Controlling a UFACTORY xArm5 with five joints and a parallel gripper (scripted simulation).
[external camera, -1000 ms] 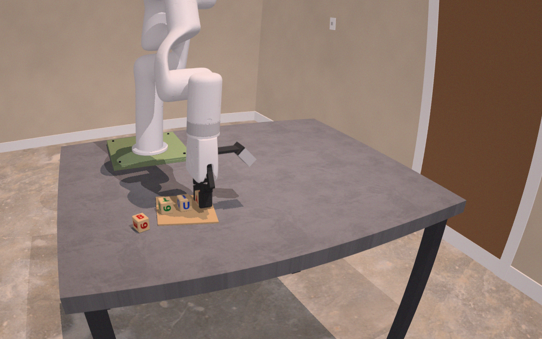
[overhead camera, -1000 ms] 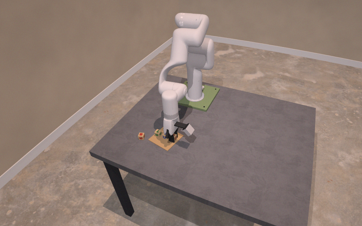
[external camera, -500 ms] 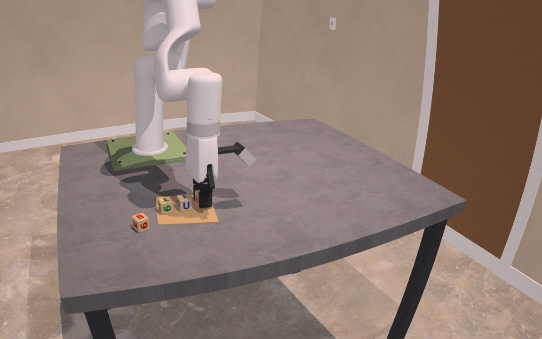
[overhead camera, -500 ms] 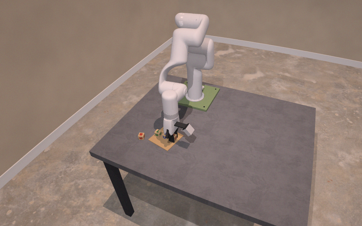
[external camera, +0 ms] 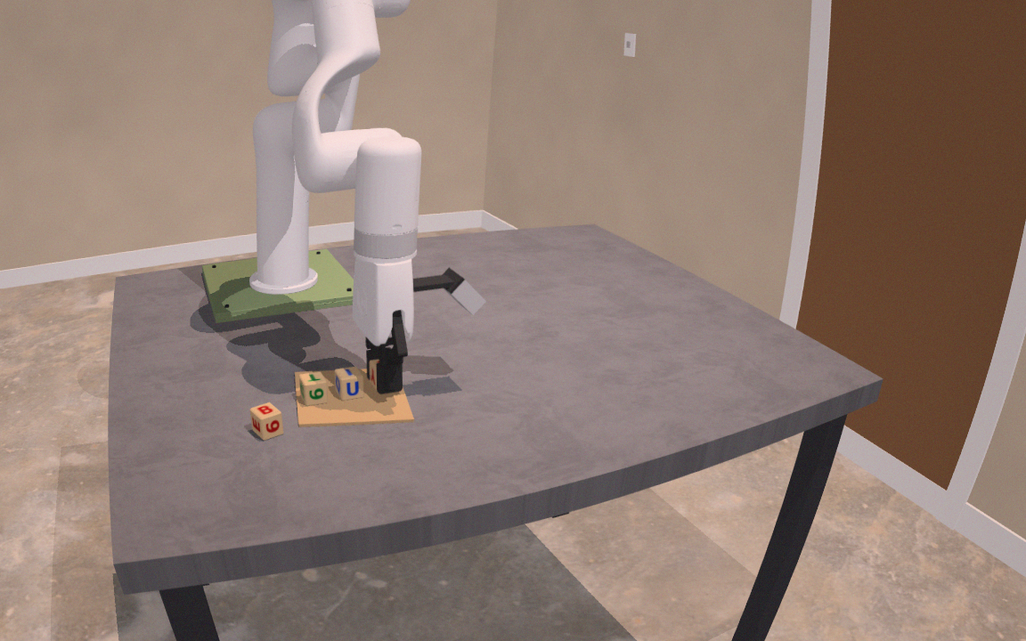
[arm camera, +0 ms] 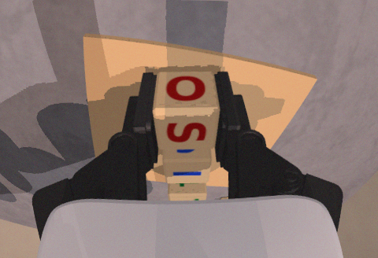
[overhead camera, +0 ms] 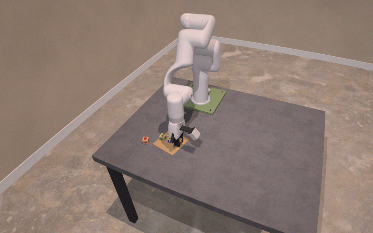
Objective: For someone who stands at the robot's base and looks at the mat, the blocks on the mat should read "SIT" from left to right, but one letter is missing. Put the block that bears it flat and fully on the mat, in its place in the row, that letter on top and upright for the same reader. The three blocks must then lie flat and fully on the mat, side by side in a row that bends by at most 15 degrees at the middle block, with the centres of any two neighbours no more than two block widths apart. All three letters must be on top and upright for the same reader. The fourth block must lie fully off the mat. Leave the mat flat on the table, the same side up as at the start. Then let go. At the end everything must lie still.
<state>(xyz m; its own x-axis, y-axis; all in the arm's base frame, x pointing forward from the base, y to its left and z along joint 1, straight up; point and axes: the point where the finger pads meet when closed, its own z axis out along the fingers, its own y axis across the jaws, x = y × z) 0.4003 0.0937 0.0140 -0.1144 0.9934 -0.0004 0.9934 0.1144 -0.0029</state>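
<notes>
The wooden block is 10 mm below my hand. Round my hand: tan mat: 10 mm ahead, 50 mm to the right, 30 mm below; then red B block: 80 mm ahead, 160 mm to the right, 10 mm below.
</notes>
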